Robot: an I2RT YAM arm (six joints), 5 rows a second.
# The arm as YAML. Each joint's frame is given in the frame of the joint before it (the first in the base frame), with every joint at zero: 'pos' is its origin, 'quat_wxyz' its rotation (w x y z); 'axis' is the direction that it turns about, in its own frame. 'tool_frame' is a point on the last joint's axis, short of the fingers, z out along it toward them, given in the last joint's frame.
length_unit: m
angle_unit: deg
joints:
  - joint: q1
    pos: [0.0, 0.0, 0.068]
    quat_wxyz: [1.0, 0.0, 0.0, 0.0]
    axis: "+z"
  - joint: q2
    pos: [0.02, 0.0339, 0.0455]
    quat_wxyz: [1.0, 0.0, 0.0, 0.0]
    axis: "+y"
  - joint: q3
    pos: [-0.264, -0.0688, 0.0]
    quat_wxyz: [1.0, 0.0, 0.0, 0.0]
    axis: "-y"
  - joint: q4
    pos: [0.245, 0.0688, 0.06]
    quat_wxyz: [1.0, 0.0, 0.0, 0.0]
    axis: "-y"
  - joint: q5
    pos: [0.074, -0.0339, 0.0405]
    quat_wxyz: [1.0, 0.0, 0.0, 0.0]
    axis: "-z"
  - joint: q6
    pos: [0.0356, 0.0, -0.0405]
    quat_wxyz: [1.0, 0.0, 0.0, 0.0]
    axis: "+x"
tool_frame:
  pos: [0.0, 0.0, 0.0]
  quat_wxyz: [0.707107, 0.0, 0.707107, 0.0]
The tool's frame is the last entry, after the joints.
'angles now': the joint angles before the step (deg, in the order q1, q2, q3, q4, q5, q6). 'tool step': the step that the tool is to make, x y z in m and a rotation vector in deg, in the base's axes. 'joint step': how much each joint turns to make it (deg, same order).
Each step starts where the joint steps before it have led.
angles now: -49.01 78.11 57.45 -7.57 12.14 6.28
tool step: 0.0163 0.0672 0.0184 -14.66 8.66 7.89
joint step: 13.18 -9.41 -5.64 4.01 11.65 -13.68
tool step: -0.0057 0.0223 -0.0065 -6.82 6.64 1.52
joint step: 3.94 -4.27 -4.99 3.02 5.38 -8.98
